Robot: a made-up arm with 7 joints.
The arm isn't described. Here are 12 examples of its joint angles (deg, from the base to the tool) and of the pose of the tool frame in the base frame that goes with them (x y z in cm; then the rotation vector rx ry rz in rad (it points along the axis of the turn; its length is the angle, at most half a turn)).
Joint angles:
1: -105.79 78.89 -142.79 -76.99 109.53 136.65 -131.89
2: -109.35 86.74 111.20 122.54 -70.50 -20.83 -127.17
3: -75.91 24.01 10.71 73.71 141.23 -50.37 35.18
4: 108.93 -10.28 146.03 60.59 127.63 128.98 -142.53
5: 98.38 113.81 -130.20 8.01 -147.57 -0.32 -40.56
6: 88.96 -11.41 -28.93 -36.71 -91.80 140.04 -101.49
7: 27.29 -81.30 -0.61 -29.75 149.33 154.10 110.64
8: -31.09 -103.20 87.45 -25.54 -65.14 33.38 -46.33
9: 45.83 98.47 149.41 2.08 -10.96 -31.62 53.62
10: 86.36 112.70 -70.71 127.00 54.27 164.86 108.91
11: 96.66 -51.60 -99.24 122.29 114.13 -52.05 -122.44
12: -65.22 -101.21 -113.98 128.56 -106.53 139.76 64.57
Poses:
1: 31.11 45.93 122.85 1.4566 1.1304 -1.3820
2: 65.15 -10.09 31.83 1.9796 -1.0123 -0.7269
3: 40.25 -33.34 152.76 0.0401 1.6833 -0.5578
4: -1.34 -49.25 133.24 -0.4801 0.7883 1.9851
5: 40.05 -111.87 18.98 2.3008 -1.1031 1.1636
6: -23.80 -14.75 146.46 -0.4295 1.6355 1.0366
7: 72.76 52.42 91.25 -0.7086 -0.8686 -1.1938
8: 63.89 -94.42 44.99 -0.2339 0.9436 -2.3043
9: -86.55 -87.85 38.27 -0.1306 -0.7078 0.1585
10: 47.19 -11.24 76.80 -0.9726 -0.6191 -1.0216
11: 74.59 11.03 48.64 0.0833 0.5506 0.2820
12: -53.29 -42.34 62.59 1.0417 -1.3294 1.4471
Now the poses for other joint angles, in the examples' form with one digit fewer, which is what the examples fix.
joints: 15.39 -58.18 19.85 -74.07 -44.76 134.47 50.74
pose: 13.6 -18.9 126.3 2.131 -1.061 0.314
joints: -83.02 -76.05 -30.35 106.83 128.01 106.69 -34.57
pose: -27.8 -32.1 3.9 -0.530 -0.044 0.888
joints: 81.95 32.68 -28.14 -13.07 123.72 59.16 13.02
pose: -7.8 -60.6 158.4 0.632 0.950 1.856
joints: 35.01 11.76 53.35 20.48 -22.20 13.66 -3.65
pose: -16.2 4.0 180.4 0.497 0.169 -0.584
